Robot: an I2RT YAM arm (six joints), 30 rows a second.
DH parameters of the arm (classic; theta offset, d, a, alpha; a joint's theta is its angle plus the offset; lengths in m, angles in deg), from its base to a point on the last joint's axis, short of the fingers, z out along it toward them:
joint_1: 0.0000 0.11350 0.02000 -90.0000
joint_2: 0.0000 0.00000 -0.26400 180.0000
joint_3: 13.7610 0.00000 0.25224 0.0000
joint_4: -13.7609 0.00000 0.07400 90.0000
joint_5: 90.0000 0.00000 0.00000 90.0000
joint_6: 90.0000 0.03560 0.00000 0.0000
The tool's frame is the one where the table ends.
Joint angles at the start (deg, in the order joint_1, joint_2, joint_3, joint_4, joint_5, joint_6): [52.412 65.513 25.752 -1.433 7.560 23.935]
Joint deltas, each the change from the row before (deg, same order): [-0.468 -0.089 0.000 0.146 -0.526 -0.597]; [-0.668 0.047 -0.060 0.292 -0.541 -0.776]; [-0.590 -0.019 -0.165 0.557 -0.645 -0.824]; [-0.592 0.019 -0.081 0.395 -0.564 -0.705]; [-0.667 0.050 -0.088 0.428 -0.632 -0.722]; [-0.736 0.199 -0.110 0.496 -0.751 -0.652]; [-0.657 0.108 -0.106 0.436 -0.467 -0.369]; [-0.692 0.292 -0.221 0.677 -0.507 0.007]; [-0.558 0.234 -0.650 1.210 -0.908 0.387]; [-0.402 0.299 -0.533 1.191 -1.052 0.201]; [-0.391 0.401 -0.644 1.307 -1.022 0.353]
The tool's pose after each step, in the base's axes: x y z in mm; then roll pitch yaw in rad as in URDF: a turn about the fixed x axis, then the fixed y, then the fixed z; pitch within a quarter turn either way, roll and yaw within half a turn. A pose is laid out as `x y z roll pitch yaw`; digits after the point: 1 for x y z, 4 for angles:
138.8 170.3 171.7 2.8080 0.8113 -2.8427
140.7 169.0 171.6 2.8115 0.8149 -2.8360
142.2 168.0 171.6 2.8113 0.8216 -2.8285
143.9 166.9 171.6 2.8119 0.8265 -2.8230
145.7 165.7 171.6 2.8120 0.8312 -2.8180
147.8 164.5 171.0 2.8107 0.8335 -2.8145
149.7 163.3 170.7 2.8079 0.8364 -2.8177
151.7 161.9 169.4 2.7983 0.8361 -2.8301
152.6 160.5 166.9 2.7742 0.8337 -2.8496
153.2 159.9 164.7 2.7512 0.8321 -2.8615
153.6 159.1 161.9 2.7274 0.8280 -2.8757

